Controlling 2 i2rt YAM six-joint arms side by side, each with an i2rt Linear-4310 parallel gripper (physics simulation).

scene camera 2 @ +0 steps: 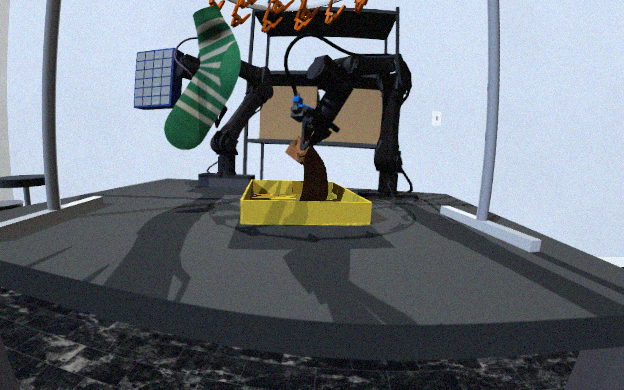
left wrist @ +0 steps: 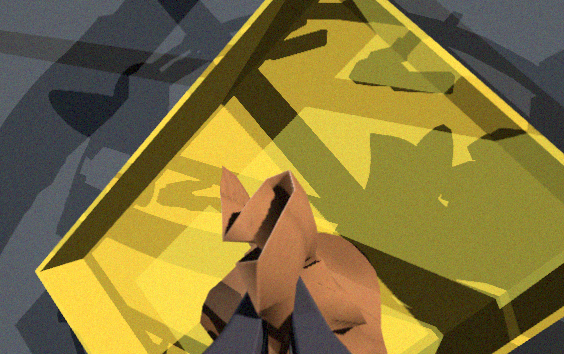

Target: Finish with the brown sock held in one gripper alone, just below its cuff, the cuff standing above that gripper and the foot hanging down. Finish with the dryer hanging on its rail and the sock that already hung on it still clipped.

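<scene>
My left gripper [scene camera 2: 304,145] [left wrist: 278,285] is shut on the brown sock [scene camera 2: 315,175] [left wrist: 285,280]. Crumpled, folded cloth with an open fold stands out past the fingertips; whether it is all cuff I cannot tell. A long dark part hangs down into the yellow box [scene camera 2: 305,213] [left wrist: 65,285]; its lower end is hidden by the front wall. The dryer shows at the top edge by its orange clips [scene camera 2: 305,17]; its rail is out of view. A green striped sock [scene camera 2: 207,65] hangs from a clip at its left side. My right gripper is open, mostly hidden behind the green sock.
Two grey posts [scene camera 2: 51,100] [scene camera 2: 492,100] stand at the table's sides on white feet [scene camera 2: 490,227]. A blue-edged gridded block [scene camera 2: 155,78] shows at the upper left. A black shelf unit [scene camera 2: 398,30] with cardboard boxes [scene camera 2: 367,117] stands behind the arms.
</scene>
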